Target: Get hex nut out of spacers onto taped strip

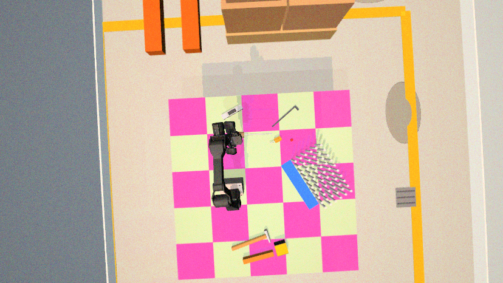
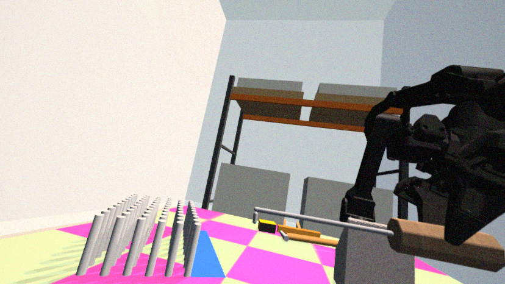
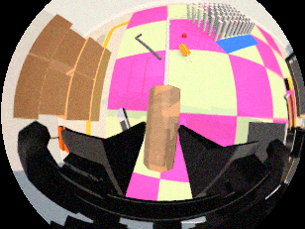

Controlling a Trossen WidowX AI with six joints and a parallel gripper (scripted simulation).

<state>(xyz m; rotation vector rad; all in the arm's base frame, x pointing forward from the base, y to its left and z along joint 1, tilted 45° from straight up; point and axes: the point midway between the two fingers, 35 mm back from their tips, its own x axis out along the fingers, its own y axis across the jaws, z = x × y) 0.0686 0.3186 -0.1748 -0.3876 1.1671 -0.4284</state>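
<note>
Right now the blue taped strip is 41 cm to the right of my gripper tip, 38 cm ahead of it and 20 cm below it. From my gripper tip the other things lie so: orange-handled tool: 26 cm ahead, 18 cm below, 7 cm to the right; grey block: 18 cm to the left, 18 cm below, 3 cm behind; red piece: 37 cm ahead, 19 cm below, 8 cm to the right.
</note>
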